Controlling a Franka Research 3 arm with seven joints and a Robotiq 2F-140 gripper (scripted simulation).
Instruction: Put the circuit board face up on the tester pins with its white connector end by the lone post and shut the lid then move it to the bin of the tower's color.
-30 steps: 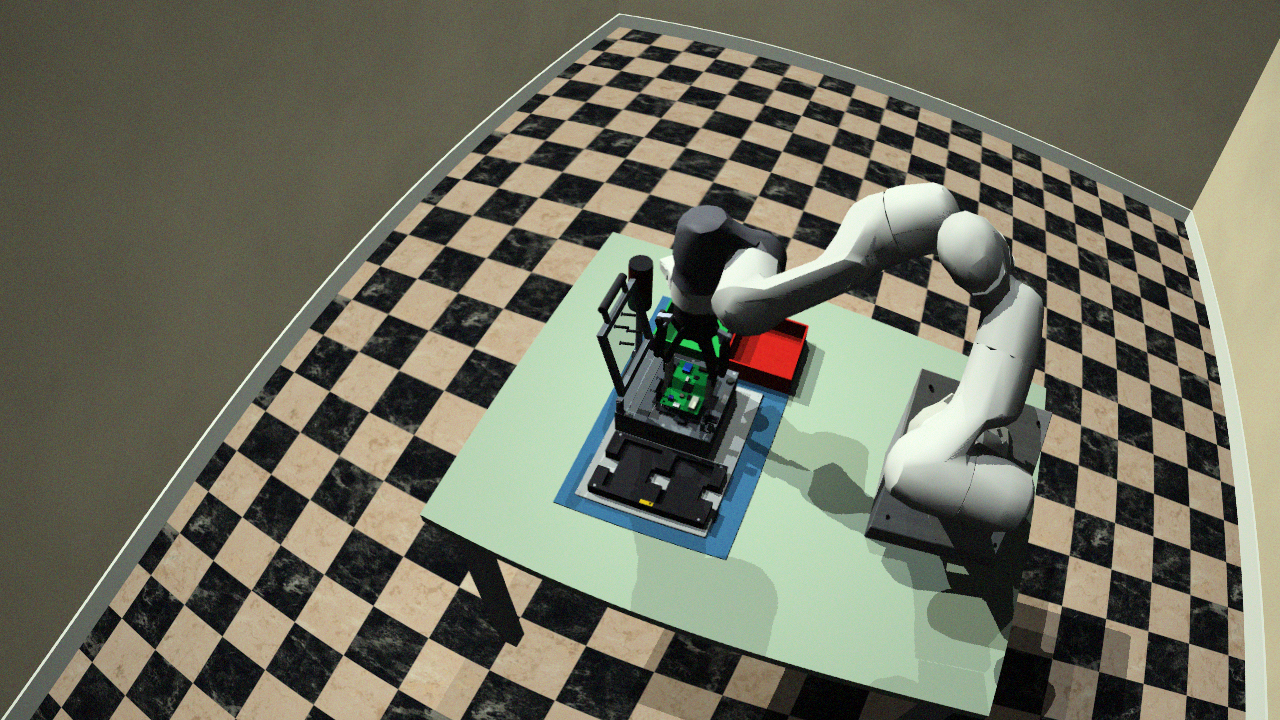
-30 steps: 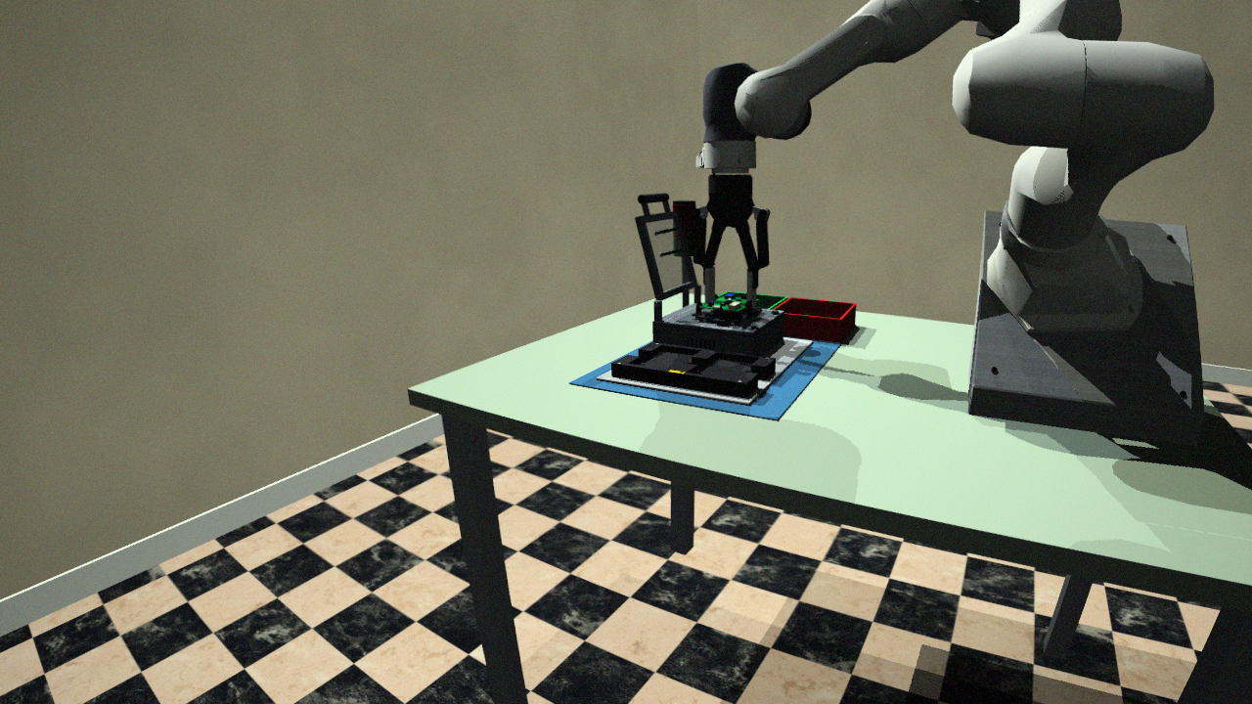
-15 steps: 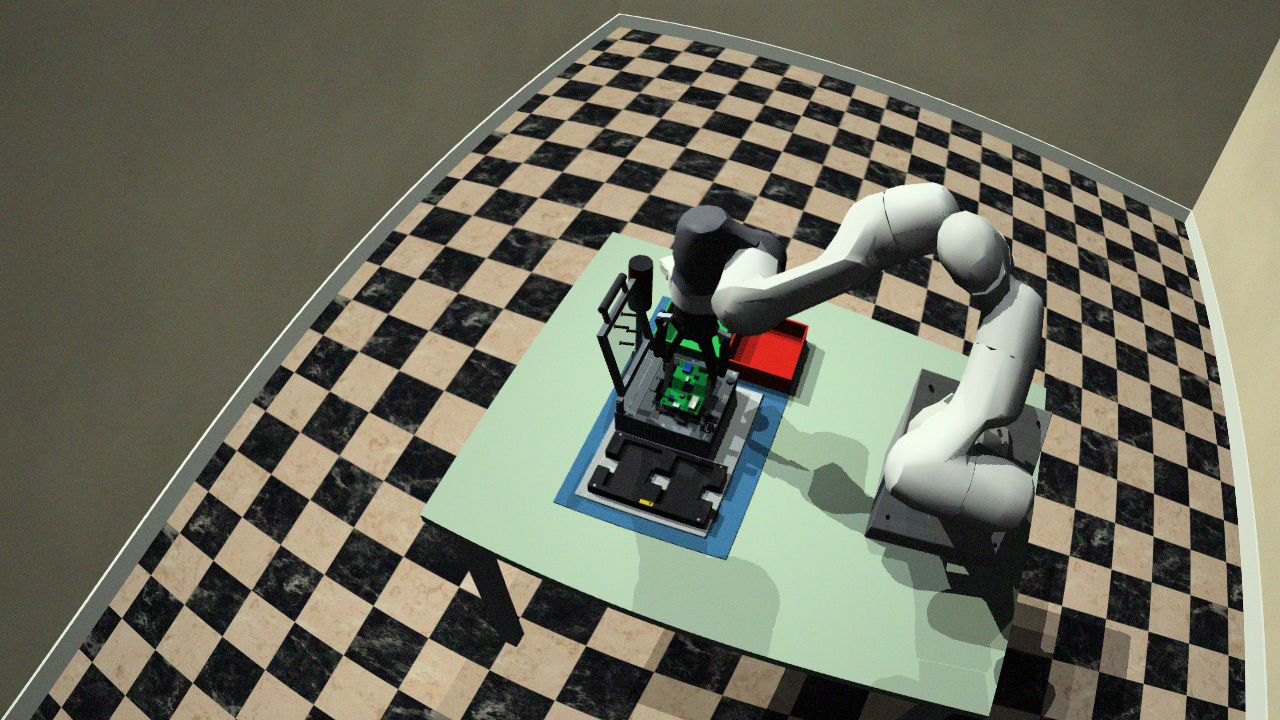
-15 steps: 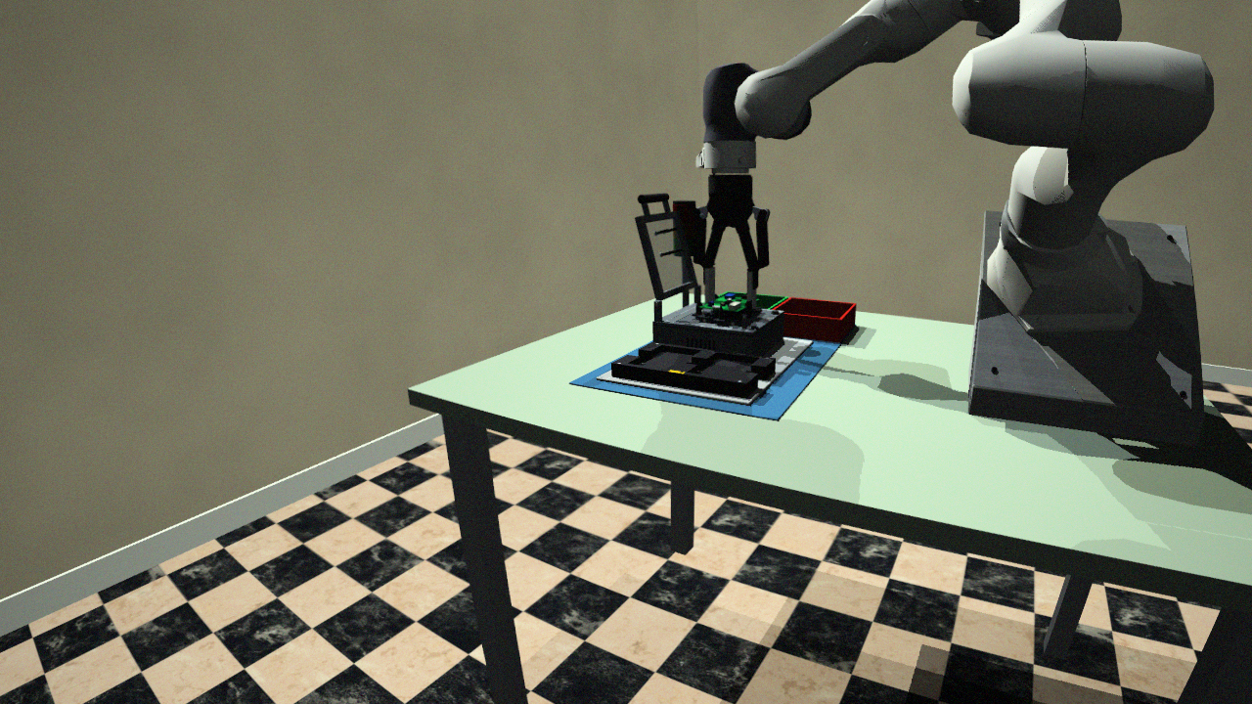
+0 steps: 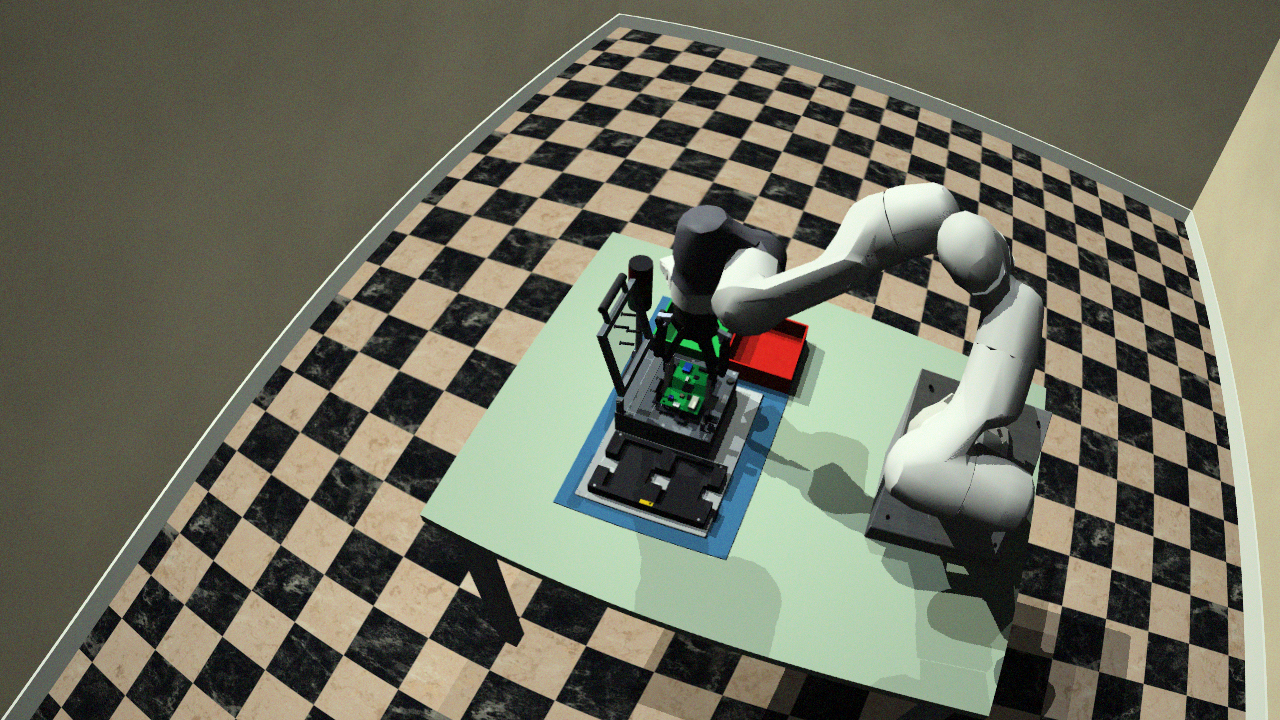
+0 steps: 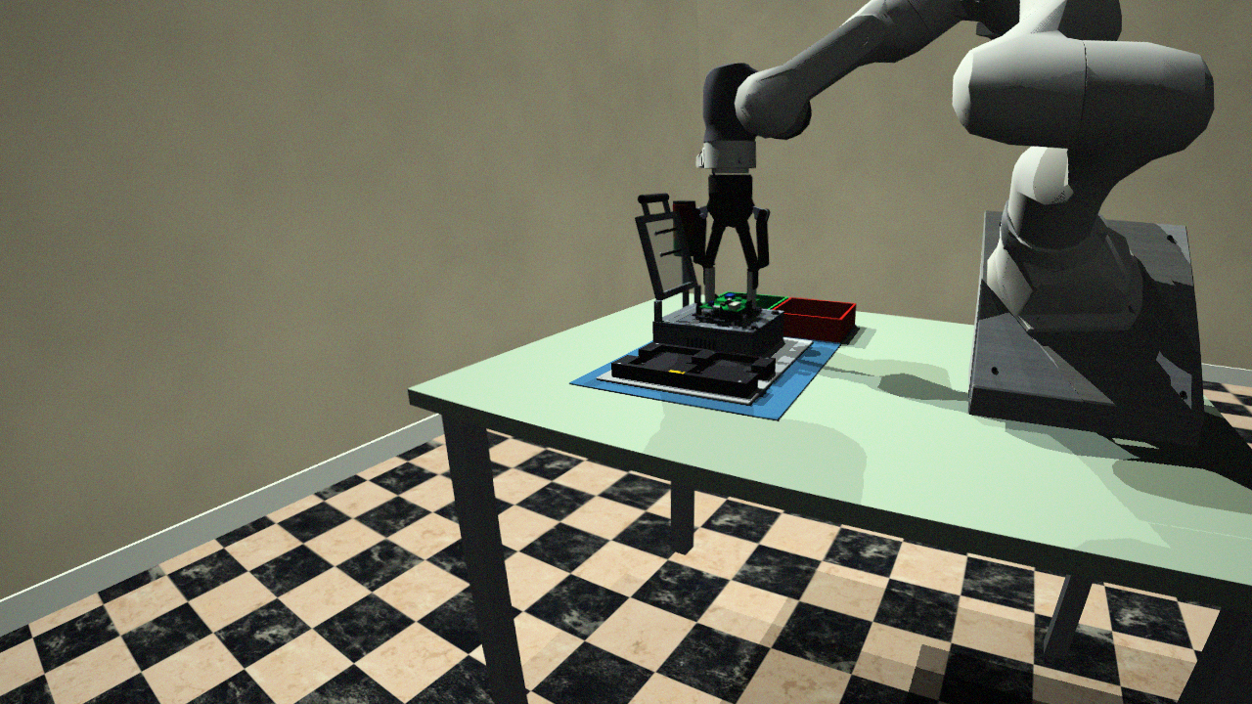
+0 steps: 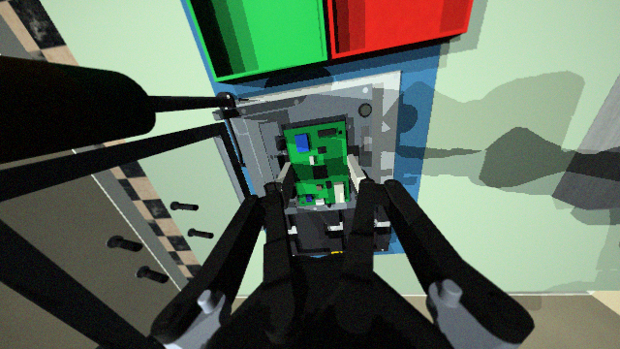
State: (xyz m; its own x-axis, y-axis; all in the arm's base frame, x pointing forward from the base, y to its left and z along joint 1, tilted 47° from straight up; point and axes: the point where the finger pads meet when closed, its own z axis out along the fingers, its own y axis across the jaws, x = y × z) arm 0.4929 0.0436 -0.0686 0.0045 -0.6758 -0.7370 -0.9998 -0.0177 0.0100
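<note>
Now: hand 20 mm above the green circuit board. Also, from my hand: tester plate 10 mm ahead, 10 mm to the left, 40 mm below; then tester lid 130 mm ahead, 80 mm above; then green bin 50 mm ahead, 200 mm to the right, 90 mm below.
</note>
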